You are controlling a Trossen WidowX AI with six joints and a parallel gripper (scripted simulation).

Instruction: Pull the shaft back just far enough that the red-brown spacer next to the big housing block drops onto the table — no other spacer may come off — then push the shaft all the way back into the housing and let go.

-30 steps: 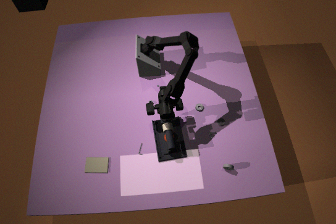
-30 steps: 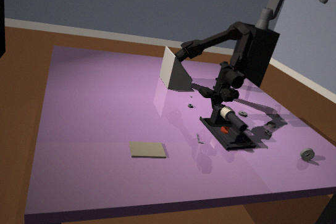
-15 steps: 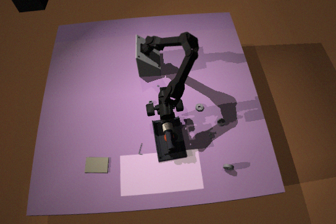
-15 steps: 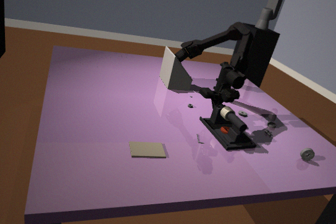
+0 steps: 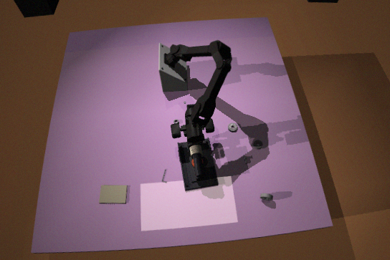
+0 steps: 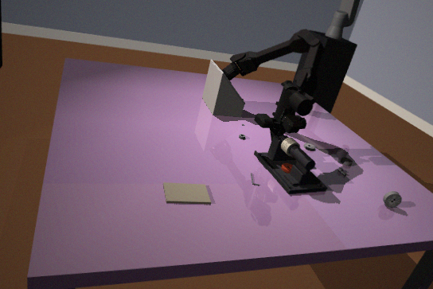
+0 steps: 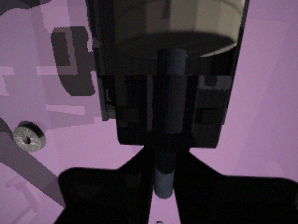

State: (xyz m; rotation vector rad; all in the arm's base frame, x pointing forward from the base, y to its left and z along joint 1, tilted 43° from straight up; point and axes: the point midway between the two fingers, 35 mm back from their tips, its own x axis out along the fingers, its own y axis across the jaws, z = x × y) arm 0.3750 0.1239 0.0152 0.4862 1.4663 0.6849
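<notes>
Now: the dark shaft 6 cm ahead of my gripper tip, 1 cm to the left of it and 3 cm above it. From my gripper tip the other things lie so: red-brown spacer 12 cm ahead, 2 cm to the left, 3 cm below; tan plate 25 cm ahead, 36 cm to the right, 4 cm below; white spacer 9 cm ahead, 1 cm to the left, 3 cm above.
</notes>
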